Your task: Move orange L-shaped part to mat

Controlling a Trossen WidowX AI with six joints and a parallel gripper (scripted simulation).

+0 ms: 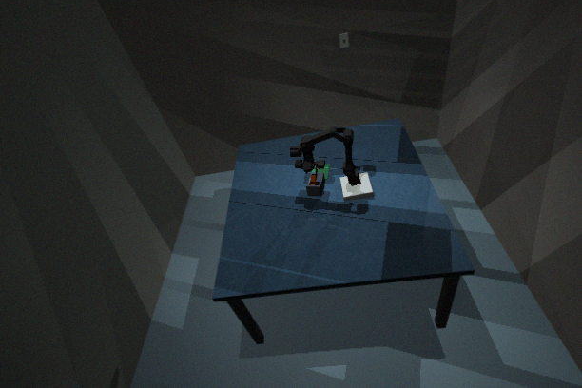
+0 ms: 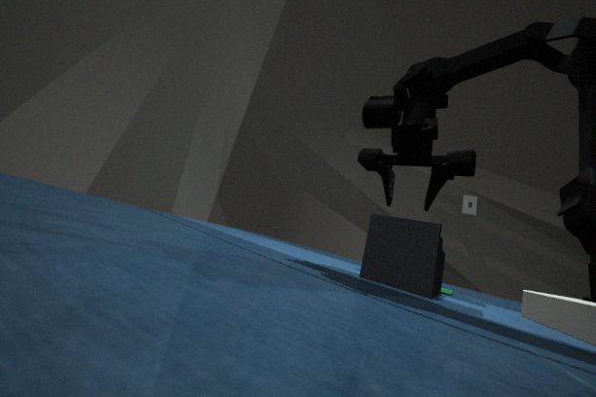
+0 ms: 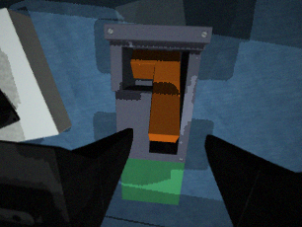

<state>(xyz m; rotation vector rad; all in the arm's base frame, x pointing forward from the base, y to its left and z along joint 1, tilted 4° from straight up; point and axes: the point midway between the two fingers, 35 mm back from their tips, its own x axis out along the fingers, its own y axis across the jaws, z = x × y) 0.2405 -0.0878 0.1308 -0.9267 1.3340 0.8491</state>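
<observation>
Now: gripper tip 80 mm above the orange L-shaped part and 40 mm to the right of it. From my gripper tip the other things lie so: green mat (140 mm below, 130 mm to the right, 70 mm behind).
</observation>
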